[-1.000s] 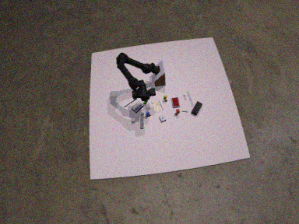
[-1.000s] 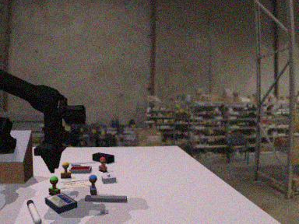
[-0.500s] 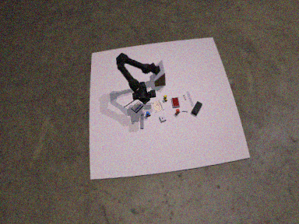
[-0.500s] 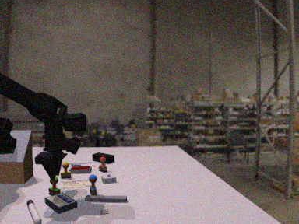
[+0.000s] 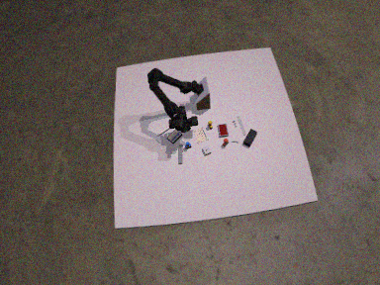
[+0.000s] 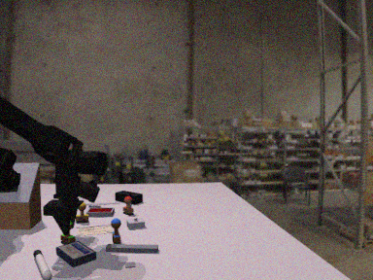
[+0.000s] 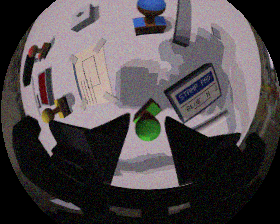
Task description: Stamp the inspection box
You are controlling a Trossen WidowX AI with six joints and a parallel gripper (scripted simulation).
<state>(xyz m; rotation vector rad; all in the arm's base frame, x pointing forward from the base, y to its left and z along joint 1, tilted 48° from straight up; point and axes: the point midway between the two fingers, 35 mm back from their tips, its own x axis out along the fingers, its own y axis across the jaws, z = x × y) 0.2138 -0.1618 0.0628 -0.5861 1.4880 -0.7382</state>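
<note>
My gripper tip is now 1 cm above the green-knobbed stamp. The rest, counted from my gripper tip: labelled box (3 cm ahead, 8 cm to the right, 2 cm below); cream card (6 cm ahead, 10 cm to the left, 4 cm below); white cylinder (4 cm behind, 11 cm to the right, 3 cm below).
</note>
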